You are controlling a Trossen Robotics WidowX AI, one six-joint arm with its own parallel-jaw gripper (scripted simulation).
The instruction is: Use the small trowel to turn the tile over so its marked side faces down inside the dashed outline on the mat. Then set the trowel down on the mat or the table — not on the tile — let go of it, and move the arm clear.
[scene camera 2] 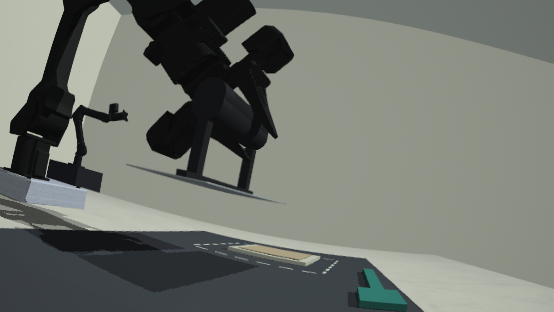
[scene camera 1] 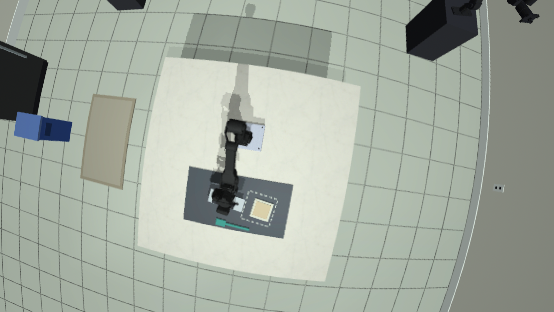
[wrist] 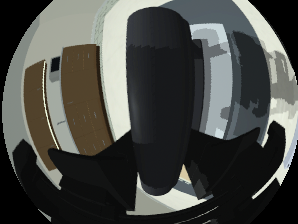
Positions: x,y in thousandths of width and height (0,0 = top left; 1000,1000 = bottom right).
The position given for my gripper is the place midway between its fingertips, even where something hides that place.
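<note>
From scene camera 2 you'd get my gripper (scene camera 2: 472,476), plus a tile (scene camera 2: 535,829) and a dark mat (scene camera 2: 88,845). That mat's there in scene camera 1 too (scene camera 1: 362,582), and the wrist view has my gripper again (wrist: 522,574).
</note>
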